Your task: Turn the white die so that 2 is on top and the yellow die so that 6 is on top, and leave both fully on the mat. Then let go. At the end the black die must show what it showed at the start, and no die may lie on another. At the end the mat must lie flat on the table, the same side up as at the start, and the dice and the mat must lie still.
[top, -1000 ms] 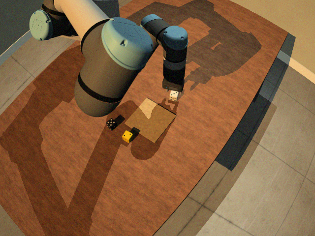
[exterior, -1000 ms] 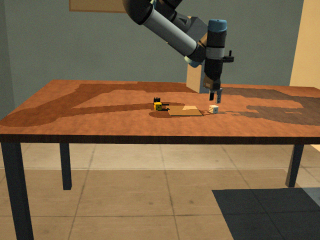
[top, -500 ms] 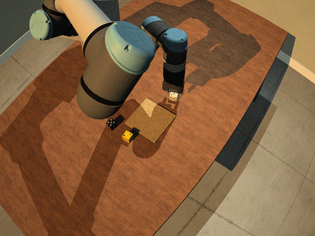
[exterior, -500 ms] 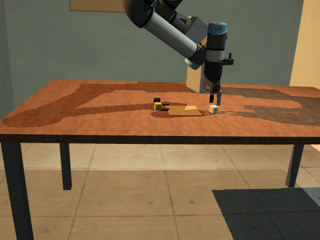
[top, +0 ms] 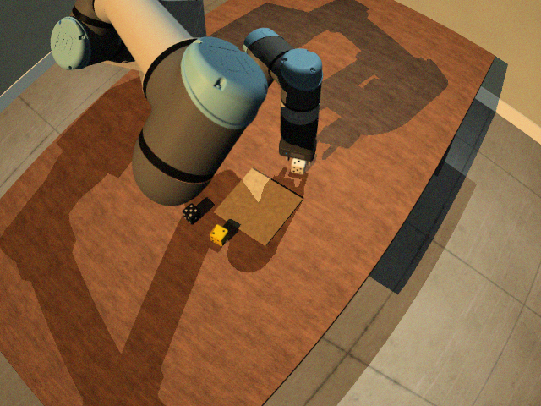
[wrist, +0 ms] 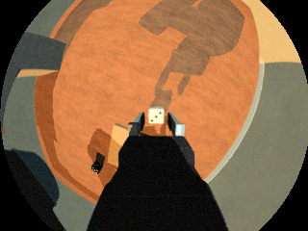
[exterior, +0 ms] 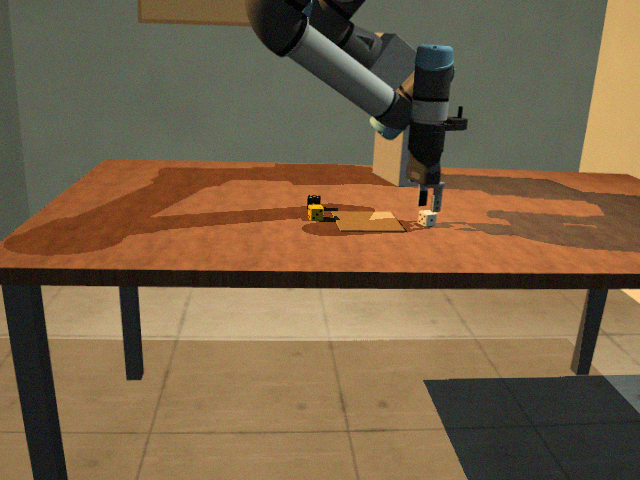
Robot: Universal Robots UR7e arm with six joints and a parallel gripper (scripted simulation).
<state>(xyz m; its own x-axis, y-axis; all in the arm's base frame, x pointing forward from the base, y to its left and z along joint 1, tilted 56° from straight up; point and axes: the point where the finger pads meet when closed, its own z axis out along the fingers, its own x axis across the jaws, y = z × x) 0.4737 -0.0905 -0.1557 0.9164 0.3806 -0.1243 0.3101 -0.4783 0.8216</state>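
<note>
Now: hand 40 mm above the white die. From my hand the other things lie so: yellow die 40 mm behind, 240 mm to the right, 40 mm below; tan mat 20 mm behind, 130 mm to the right, 50 mm below; black die 130 mm behind, 240 mm to the right, 40 mm below.
</note>
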